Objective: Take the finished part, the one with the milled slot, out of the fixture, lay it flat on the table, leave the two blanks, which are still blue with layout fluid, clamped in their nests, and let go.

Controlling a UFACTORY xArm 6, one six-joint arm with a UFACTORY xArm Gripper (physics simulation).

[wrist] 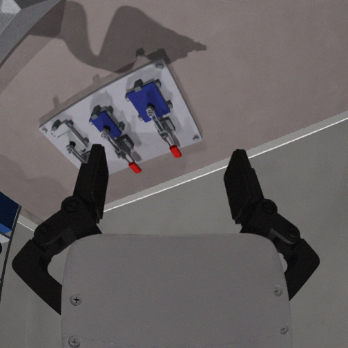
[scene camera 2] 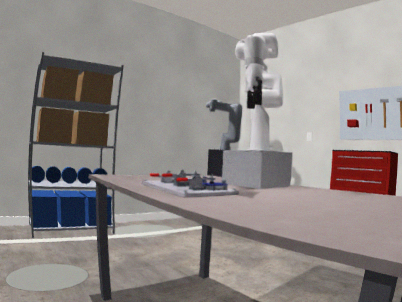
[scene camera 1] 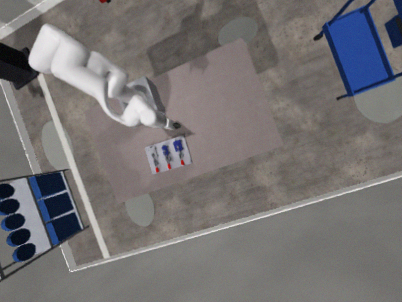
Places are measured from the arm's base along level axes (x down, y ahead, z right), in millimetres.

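Pixels of known places: gripper, between the fingertips: (scene camera 2: 254, 106); arm's base, origin of its link: (scene camera 2: 259, 151).
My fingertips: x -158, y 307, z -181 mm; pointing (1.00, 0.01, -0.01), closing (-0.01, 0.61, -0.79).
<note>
For each thing: its top centre in the pictures, then the offset to it from my fingertips. Level surfaces: height alone.
- table, height of its surface: dx +329 mm
- small blue blank, centre of its top: (scene camera 1: 165, 150) dz +205, dx +288, dy +87 mm
- larger blue blank, centre of its top: (scene camera 2: 213, 183) (scene camera 1: 177, 145) dz +96, dx +293, dy +98 mm
The fixture plate (scene camera 1: 173, 170) (scene camera 2: 184, 192) (wrist: 187, 120) lies on the table (scene camera 1: 225, 100) (scene camera 2: 300, 220) (wrist: 260, 65) with three nests in a row, each with a red-tipped toggle clamp. The bare-metal part (wrist: 69, 134) sits in the left nest in the wrist view, its clamp arm over it; its slot is too small to make out. A small blue blank (scene camera 1: 166, 149) (wrist: 106, 123) sits in the middle nest and a larger blue blank (scene camera 1: 178, 145) (scene camera 2: 215, 184) (wrist: 148, 101) in the right nest, under their clamps. My gripper (scene camera 2: 254, 106) (wrist: 168, 160) is wide open and empty, high above the table.
The grey robot pedestal (scene camera 2: 250, 167) stands at the table's back, behind the fixture in scene camera 2. A shelf rack (scene camera 2: 36, 120), a second dark robot arm (scene camera 2: 231, 125) and a red tool cabinet (scene camera 2: 364, 172) stand beyond the table. A blue cart (scene camera 1: 357, 55) is off to one side.
</note>
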